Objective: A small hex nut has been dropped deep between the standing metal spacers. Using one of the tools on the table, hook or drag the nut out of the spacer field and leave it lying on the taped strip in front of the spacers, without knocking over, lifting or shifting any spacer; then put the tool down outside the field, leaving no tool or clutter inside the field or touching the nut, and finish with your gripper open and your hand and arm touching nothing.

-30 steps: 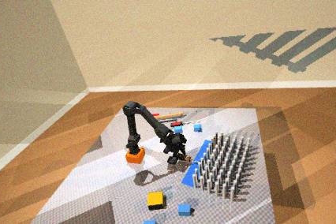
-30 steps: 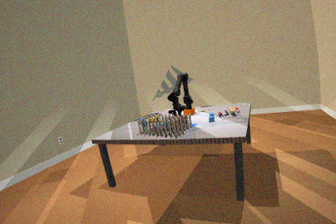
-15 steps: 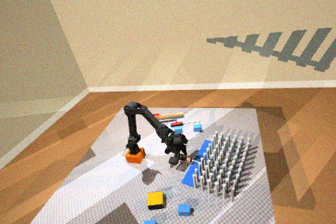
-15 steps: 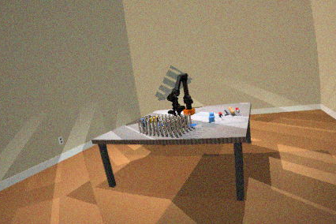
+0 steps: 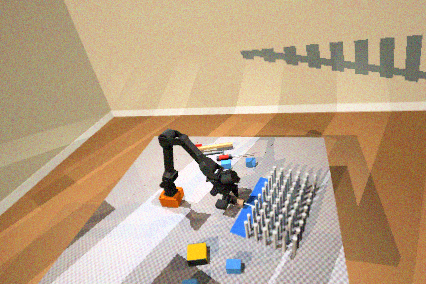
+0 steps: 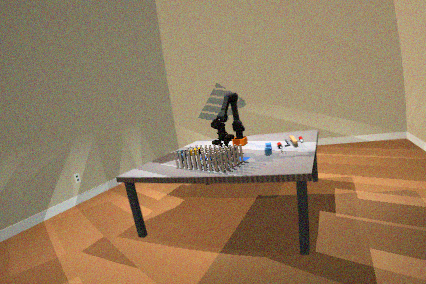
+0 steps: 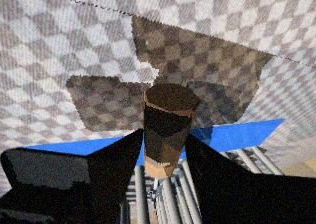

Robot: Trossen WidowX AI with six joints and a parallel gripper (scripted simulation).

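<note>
Now: gripper tip 8 cm short of the blue taped strip, 4 cm to the right of it and 4 cm above it. From my gripper tip the other things lie so: yellow block (6 cm behind, 33 cm to the right, 1 cm below); wooden-handled rod (11 cm ahead, 1 cm to the right).
</note>
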